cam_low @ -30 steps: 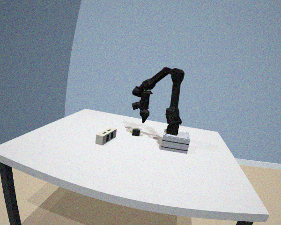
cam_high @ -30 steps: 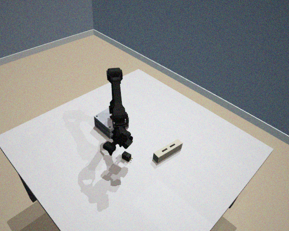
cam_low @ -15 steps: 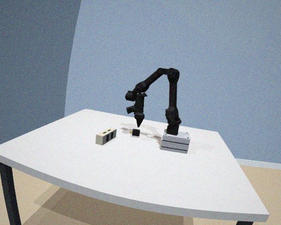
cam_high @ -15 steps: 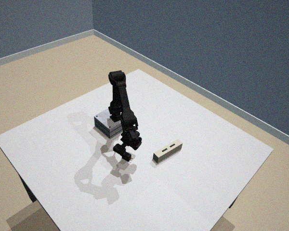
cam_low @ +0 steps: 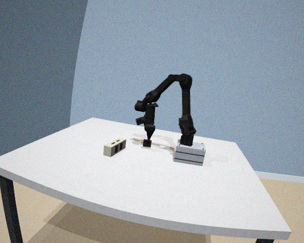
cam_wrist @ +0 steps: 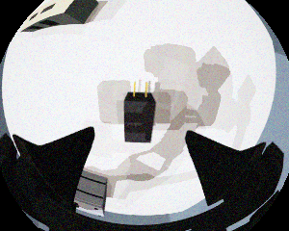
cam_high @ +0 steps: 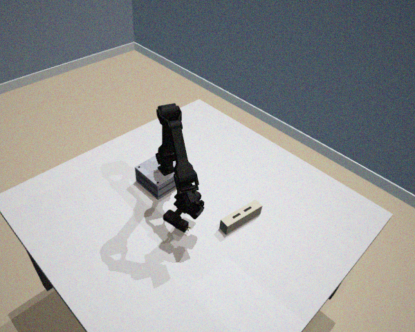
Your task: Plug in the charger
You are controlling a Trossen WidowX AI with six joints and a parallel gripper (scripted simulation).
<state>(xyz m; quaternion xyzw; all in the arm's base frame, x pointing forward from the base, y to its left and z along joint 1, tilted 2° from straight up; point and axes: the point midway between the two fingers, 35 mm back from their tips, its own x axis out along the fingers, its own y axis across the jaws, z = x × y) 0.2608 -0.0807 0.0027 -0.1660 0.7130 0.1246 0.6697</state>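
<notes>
My gripper tip is 3 cm above the black two-prong charger, 2 cm short of it and 1 cm to the right of it.
</notes>
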